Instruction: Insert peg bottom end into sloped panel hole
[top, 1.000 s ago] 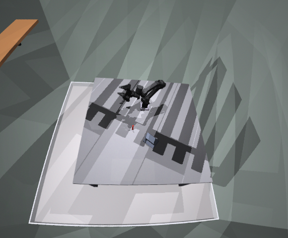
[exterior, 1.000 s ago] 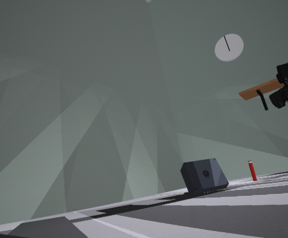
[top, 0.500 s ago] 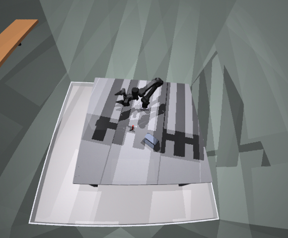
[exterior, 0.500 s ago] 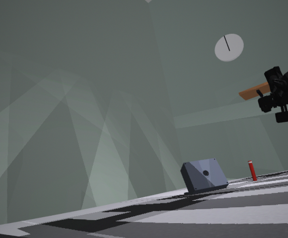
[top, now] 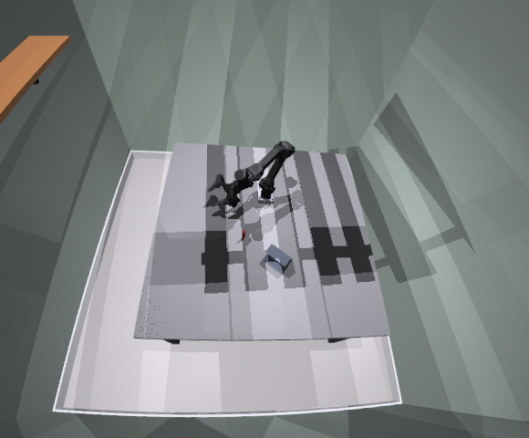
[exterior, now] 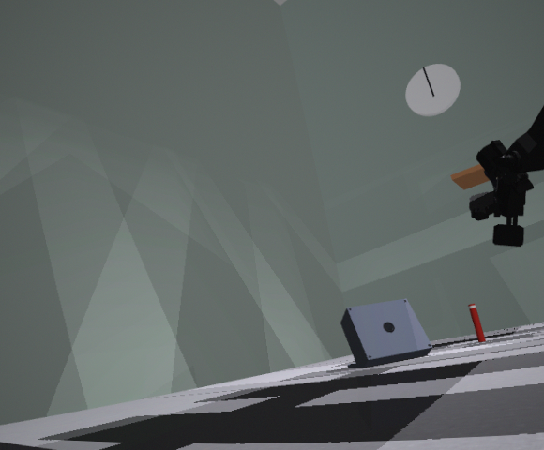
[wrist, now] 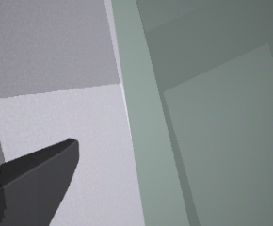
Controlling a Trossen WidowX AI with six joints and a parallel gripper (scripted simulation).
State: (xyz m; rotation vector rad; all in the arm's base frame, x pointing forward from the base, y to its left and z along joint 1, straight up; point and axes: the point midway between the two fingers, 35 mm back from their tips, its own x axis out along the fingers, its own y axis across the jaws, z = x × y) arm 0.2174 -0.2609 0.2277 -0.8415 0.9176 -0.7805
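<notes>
The round red peg is 190 mm below my gripper tip, 180 mm to the left of it and 80 mm ahead of it. Also, from my gripper tip: dark sloped panel (390 mm to the left, 200 mm below, 190 mm ahead).
</notes>
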